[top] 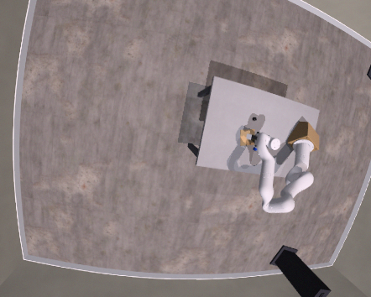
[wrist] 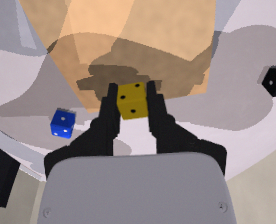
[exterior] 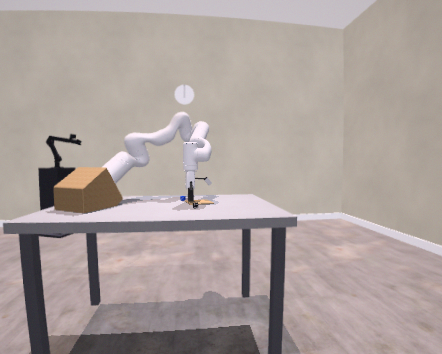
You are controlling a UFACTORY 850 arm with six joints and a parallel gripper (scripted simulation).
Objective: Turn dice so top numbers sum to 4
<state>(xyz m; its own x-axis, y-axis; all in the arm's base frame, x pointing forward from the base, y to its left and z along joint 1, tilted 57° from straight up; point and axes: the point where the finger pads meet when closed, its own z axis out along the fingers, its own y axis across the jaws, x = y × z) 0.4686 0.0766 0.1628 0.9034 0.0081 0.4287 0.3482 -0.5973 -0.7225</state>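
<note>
Right now my hand is 10 mm above the yellow die. Round my hand: tan mat (40 mm ahead, 30 mm below, 20 mm to the left); black die (150 mm to the right, 70 mm ahead, 20 mm below); blue die (70 mm to the left, 70 mm behind, 20 mm below).
</note>
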